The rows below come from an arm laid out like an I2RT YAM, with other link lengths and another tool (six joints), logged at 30 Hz.
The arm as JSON. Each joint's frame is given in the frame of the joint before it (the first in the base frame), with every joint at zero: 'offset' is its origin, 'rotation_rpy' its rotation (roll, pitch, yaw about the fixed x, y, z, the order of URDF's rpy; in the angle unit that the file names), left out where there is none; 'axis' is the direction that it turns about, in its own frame. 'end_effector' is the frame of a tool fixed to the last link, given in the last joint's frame.
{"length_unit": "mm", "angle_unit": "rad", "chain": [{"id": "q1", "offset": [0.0, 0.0, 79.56], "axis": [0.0, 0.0, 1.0]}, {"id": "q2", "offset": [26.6, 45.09, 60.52], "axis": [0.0, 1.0, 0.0]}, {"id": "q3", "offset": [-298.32, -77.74, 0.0], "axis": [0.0, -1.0, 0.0]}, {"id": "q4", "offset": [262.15, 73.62, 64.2], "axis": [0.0, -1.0, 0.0]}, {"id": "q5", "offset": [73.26, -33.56, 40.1], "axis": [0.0, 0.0, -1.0]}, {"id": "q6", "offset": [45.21, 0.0, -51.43], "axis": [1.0, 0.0, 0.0]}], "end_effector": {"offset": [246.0, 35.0, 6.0], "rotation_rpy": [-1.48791, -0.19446, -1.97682]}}
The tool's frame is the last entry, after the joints.
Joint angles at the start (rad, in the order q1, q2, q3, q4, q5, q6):
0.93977, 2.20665, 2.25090, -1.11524, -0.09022, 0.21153
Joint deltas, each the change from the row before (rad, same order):
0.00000, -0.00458, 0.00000, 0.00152, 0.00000, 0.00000
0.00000, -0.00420, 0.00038, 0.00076, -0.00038, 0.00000
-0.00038, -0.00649, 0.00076, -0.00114, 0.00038, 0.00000
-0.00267, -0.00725, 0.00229, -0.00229, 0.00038, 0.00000
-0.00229, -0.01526, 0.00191, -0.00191, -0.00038, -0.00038
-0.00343, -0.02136, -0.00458, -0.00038, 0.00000, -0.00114
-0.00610, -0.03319, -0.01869, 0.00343, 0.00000, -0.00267
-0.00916, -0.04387, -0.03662, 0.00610, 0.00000, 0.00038
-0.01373, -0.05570, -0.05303, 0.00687, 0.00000, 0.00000
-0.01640, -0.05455, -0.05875, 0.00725, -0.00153, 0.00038
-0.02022, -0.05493, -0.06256, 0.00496, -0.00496, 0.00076
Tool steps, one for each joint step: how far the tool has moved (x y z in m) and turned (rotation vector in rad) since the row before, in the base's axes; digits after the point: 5 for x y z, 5 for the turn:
0.00028, 0.00038, 0.00306, 0.00493, -0.00360, 0.00000
0.00009, 0.00030, 0.00289, 0.00451, -0.00288, 0.00019
0.00017, -0.00037, 0.00408, 0.00474, -0.00387, -0.00057
0.00141, -0.00114, 0.00500, 0.00565, -0.00455, -0.00286
0.00088, -0.00107, 0.00982, 0.01239, -0.00897, -0.00177
0.00080, -0.00255, 0.01089, 0.01290, -0.01031, -0.00246
0.00068, -0.00547, 0.01238, 0.01369, -0.01203, -0.00385
0.00008, -0.00938, 0.01102, 0.01072, -0.00790, -0.00948
-0.00027, -0.01412, 0.01016, 0.00753, -0.00586, -0.01373
-0.00046, -0.01568, 0.00623, 0.00328, -0.00074, -0.01585
-0.00101, -0.01760, 0.00359, 0.00079, 0.00523, -0.01805

